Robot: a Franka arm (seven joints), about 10 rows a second.
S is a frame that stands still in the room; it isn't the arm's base.
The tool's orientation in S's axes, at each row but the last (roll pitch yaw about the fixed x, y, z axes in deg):
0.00, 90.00, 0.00
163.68, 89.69, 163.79
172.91, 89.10, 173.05
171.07, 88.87, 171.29
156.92, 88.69, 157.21
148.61, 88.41, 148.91
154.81, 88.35, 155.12
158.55, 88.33, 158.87
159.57, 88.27, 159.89
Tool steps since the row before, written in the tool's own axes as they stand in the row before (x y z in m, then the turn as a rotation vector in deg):
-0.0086, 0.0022, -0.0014, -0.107, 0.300, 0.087
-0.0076, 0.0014, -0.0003, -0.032, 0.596, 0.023
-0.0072, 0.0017, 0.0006, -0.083, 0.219, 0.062
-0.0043, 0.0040, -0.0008, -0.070, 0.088, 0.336
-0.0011, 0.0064, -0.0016, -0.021, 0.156, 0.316
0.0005, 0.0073, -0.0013, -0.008, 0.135, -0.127
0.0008, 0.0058, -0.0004, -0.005, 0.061, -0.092
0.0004, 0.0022, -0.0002, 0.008, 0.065, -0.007
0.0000, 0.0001, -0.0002, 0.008, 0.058, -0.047
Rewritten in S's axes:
-0.0014, 0.0022, 0.0086, 0.087, 0.300, 0.107
-0.0003, 0.0014, 0.0076, 0.022, 0.596, 0.033
0.0007, 0.0017, 0.0072, 0.063, 0.219, 0.082
-0.0007, 0.0040, 0.0043, 0.337, 0.089, 0.064
-0.0016, 0.0064, 0.0012, 0.316, 0.157, 0.016
-0.0013, 0.0073, -0.0004, -0.127, 0.134, 0.013
-0.0005, 0.0058, -0.0007, -0.092, 0.060, 0.008
-0.0002, 0.0022, -0.0004, -0.008, 0.065, -0.007
-0.0002, 0.0001, 0.0000, -0.048, 0.058, -0.006

